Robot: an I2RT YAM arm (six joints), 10 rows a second.
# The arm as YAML. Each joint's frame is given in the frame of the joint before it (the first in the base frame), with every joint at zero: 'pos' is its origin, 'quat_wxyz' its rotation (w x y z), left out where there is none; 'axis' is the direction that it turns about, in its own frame. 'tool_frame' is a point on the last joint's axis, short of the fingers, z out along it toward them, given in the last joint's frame.
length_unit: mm
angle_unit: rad
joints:
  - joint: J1
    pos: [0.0, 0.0, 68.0]
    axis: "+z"
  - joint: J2
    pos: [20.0, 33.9, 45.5]
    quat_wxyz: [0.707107, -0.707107, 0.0, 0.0]
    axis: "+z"
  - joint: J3
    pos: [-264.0, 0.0, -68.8]
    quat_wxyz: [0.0, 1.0, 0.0, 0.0]
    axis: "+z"
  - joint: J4
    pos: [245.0, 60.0, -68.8]
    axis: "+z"
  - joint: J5
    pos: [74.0, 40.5, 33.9]
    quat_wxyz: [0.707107, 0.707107, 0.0, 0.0]
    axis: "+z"
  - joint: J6
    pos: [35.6, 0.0, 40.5]
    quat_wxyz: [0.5, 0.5, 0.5, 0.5]
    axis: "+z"
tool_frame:
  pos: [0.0, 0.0, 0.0]
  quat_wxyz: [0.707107, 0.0, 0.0, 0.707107]
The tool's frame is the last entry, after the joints.
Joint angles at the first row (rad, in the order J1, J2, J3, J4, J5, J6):
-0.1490 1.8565 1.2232 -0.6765 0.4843 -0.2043
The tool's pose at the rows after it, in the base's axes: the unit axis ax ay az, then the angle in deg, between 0 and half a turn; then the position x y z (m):
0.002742, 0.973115, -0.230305, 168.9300, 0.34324, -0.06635, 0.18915
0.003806, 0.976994, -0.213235, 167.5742, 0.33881, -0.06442, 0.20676
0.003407, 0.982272, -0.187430, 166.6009, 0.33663, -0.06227, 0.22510
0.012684, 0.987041, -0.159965, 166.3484, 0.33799, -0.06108, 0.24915
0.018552, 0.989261, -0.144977, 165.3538, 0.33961, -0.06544, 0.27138
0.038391, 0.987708, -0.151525, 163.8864, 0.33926, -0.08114, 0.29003
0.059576, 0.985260, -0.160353, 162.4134, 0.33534, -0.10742, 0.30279
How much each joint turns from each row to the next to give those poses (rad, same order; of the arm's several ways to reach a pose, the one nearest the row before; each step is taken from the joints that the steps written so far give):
0.0000 -0.0542 0.0206 -0.0584 -0.0595 0.0008
0.0000 -0.0424 0.0210 -0.0477 -0.0382 0.0046
0.0000 -0.0274 0.0439 -0.0660 -0.0541 0.0064
-0.0011 -0.0050 0.0938 -0.1087 -0.0523 0.0271
-0.0153 0.0000 0.0878 -0.0740 -0.0351 0.0000
-0.0446 0.0004 0.0697 -0.0351 0.0000 -0.0087
-0.0763 0.0000 0.0446 -0.0019 -0.0084 -0.0370

